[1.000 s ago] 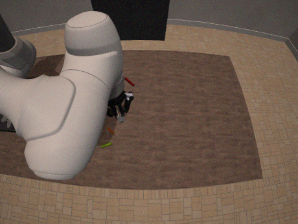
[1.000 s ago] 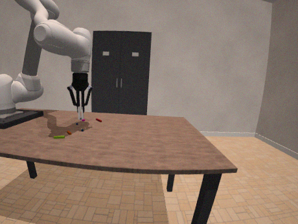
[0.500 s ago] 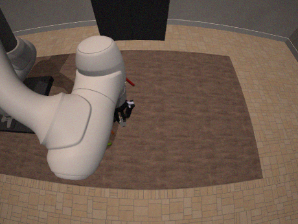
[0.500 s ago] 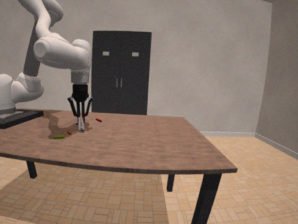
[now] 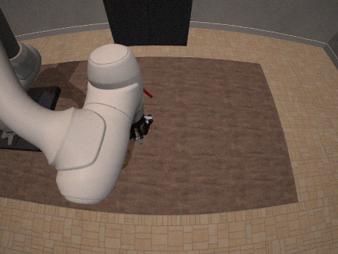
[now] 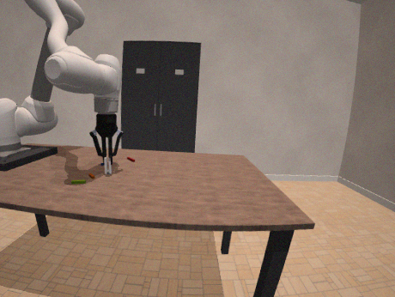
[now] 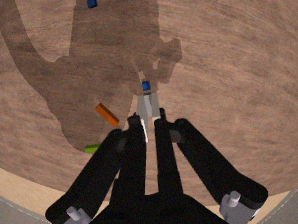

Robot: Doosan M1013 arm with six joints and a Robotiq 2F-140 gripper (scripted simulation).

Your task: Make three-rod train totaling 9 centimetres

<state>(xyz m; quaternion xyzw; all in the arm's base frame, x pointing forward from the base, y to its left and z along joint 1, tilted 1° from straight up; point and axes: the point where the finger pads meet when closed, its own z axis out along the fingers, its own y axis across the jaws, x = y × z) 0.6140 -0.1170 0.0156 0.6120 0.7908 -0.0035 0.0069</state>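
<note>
My gripper is now 90 mm to the left of the lime rod, 80 mm past it and 40 mm above it. The rest, counted from my hand: orange rod 60 mm behind, 40 mm below, 30 mm to the right; grey rod 30 mm below; magenta rod 220 mm to the left, 80 mm behind, 40 mm below.
</note>
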